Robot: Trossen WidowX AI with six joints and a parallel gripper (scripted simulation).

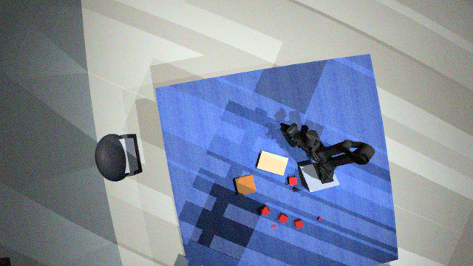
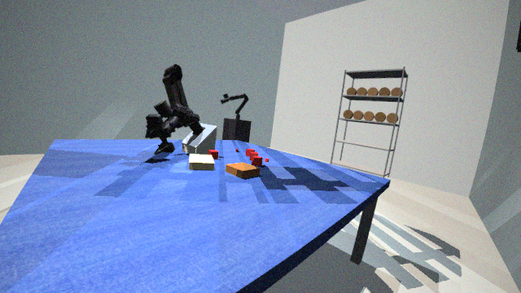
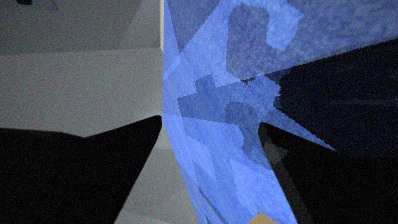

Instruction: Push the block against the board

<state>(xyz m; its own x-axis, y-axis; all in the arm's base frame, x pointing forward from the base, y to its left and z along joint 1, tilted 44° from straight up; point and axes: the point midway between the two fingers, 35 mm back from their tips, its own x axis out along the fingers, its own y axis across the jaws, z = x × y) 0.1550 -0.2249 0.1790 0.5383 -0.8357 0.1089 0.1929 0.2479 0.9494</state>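
My gripper tip is now 8 cm short of the tan board, 19 cm to the right of it and 6 cm above it. Round my gripper tip: orange square block: 25 cm ahead, 28 cm to the left, 6 cm below.
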